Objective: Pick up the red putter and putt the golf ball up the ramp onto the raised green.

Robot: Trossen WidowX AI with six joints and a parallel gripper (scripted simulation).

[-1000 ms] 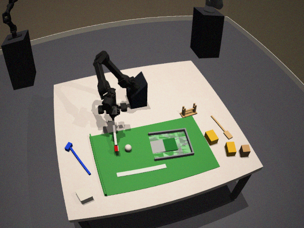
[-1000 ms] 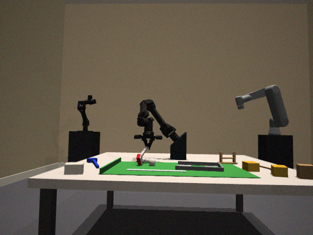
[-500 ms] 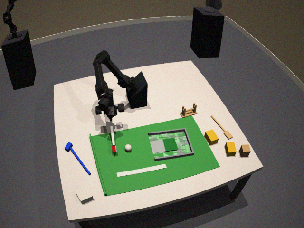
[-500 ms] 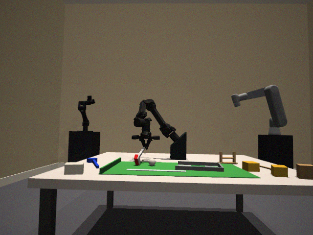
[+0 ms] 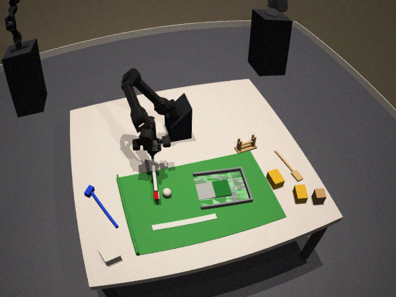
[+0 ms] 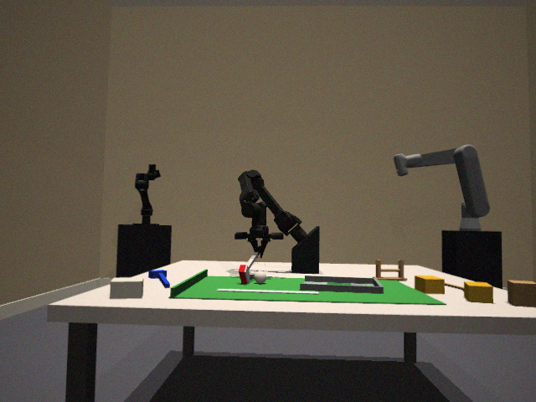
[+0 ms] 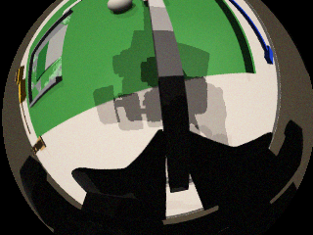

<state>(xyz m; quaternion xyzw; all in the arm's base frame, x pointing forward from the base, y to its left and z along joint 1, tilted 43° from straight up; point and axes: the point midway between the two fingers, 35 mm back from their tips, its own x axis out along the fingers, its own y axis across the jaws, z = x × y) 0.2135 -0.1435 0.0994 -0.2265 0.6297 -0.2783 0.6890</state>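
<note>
The red putter is 12 cm ahead of my gripper tip and 1 cm to the right of it. The rest, counted from my gripper tip: green mat 27 cm ahead, 17 cm to the left, 7 cm below; then blue putter 31 cm to the right, 23 cm ahead, 6 cm below; then white golf ball 21 cm ahead, 5 cm below, 3 cm to the left.
</note>
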